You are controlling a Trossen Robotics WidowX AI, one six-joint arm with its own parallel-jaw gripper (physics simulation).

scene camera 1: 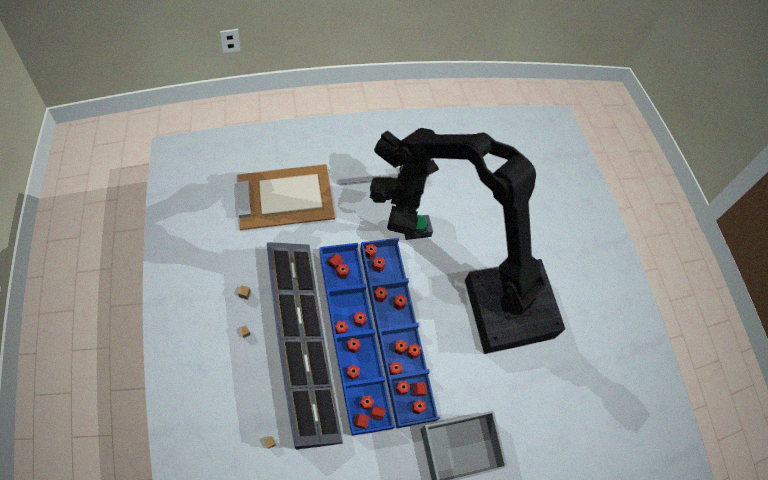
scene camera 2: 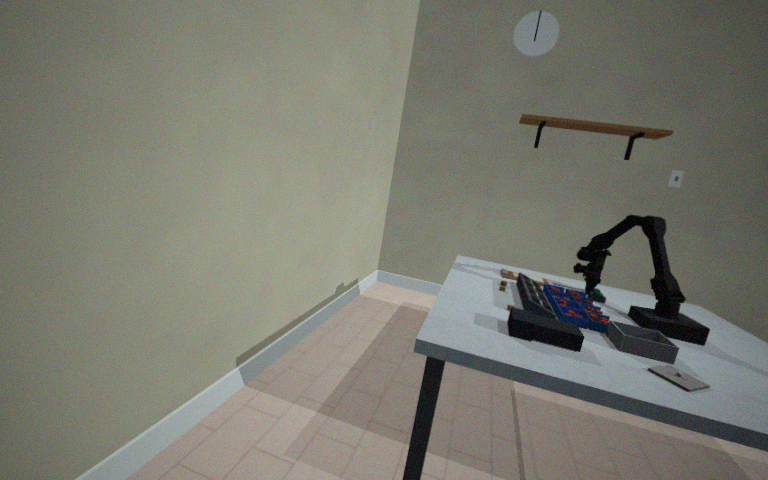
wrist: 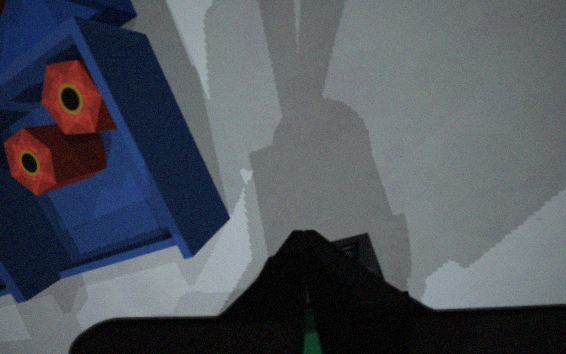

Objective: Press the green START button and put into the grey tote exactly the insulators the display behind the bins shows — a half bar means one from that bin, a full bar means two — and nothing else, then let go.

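Observation:
My gripper (scene camera 1: pixel 411 227) (scene camera 2: pixel 590 292) (wrist: pixel 303 241) is shut and empty, pointing down at the green START button (scene camera 1: pixel 421 222) (wrist: pixel 312 342) on its dark housing (scene camera 1: pixel 420 234) (wrist: pixel 362 245); contact is hidden. Blue bins (scene camera 1: pixel 383 331) in two rows hold red hexagonal insulators (scene camera 1: pixel 400 301) (wrist: pixel 72 97) with dark centre holes, and several squarish red pieces (scene camera 1: pixel 419 388). The display (scene camera 1: pixel 305 387) behind the bins has four units with dark panels and white centre strips; no coloured bar can be made out. The grey tote (scene camera 1: pixel 498 444) (scene camera 2: pixel 645 346) stands near the bins' near end, with nothing visible inside.
A wooden board (scene camera 1: pixel 329 199) with a cream sheet (scene camera 1: pixel 290 194) lies left of the gripper. Small tan cubes (scene camera 1: pixel 243 291) (scene camera 1: pixel 269 442) lie beyond the display. A long black box (scene camera 2: pixel 544 331) and a flat plate (scene camera 2: pixel 678 378) lie near the table edge in scene camera 2.

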